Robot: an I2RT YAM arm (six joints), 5 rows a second.
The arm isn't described. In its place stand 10 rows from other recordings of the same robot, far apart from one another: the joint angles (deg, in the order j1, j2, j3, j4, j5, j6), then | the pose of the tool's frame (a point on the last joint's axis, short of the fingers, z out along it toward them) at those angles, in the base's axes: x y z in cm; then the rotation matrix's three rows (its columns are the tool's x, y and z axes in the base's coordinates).
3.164 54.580 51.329 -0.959 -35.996 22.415 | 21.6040 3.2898 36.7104; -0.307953 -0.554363 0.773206; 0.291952 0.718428 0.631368; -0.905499 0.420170 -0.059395
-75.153 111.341 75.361 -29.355 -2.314 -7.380 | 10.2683 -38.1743 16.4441; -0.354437 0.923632 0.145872; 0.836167 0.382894 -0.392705; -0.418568 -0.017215 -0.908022
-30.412 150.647 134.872 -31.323 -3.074 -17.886 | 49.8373 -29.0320 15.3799; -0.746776 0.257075 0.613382; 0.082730 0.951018 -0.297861; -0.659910 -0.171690 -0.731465
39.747 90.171 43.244 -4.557 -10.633 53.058 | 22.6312 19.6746 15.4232; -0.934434 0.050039 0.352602; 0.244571 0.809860 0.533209; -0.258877 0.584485 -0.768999
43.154 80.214 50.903 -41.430 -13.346 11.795 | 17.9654 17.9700 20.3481; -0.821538 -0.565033 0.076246; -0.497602 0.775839 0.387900; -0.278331 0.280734 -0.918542
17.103 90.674 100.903 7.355 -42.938 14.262 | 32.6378 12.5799 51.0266; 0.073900 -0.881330 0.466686; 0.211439 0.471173 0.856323; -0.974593 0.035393 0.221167
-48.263 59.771 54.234 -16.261 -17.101 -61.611 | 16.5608 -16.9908 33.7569; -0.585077 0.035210 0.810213; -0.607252 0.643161 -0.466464; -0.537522 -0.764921 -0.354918
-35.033 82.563 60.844 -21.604 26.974 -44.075 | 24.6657 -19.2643 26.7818; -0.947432 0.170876 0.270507; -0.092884 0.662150 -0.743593; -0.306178 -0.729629 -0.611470
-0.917 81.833 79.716 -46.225 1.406 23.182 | 30.2334 -0.5713 34.3856; -0.673997 0.323769 0.664005; 0.404373 0.913918 -0.035168; -0.618232 0.244803 -0.746901
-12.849 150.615 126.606 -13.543 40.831 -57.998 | 55.8615 -15.1291 13.6644; -0.886173 -0.146921 0.439444; -0.456004 0.444792 -0.770857; -0.082206 -0.883501 -0.461159
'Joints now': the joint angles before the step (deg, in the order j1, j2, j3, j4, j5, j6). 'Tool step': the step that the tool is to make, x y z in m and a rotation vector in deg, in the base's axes. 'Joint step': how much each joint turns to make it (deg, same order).
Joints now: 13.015, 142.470, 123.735, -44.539, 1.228, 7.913
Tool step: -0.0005, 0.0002, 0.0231, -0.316, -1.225, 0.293
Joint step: 0.061, -1.156, 2.919, -2.941, 0.413, -0.474
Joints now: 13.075, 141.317, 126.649, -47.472, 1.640, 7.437
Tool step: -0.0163, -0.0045, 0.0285, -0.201, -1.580, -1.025
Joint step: -0.010, -6.309, -5.063, 0.224, 0.971, 0.627
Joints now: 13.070, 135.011, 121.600, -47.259, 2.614, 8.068
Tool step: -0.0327, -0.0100, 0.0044, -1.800, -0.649, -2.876
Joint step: -0.055, -9.467, -14.924, 5.573, 3.040, 1.529
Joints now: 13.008, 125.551, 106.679, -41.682, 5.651, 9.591
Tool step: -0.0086, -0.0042, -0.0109, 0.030, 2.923, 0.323
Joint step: -0.332, -0.897, -3.343, -0.374, -0.907, -0.260
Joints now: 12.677, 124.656, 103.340, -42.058, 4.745, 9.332
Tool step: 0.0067, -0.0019, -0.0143, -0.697, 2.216, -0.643
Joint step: -0.379, 2.905, 1.869, -1.291, 0.295, 0.153
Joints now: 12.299, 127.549, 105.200, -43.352, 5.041, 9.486
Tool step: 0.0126, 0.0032, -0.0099, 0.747, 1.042, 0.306
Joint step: -0.021, 3.976, 4.544, -1.434, -1.003, 0.086
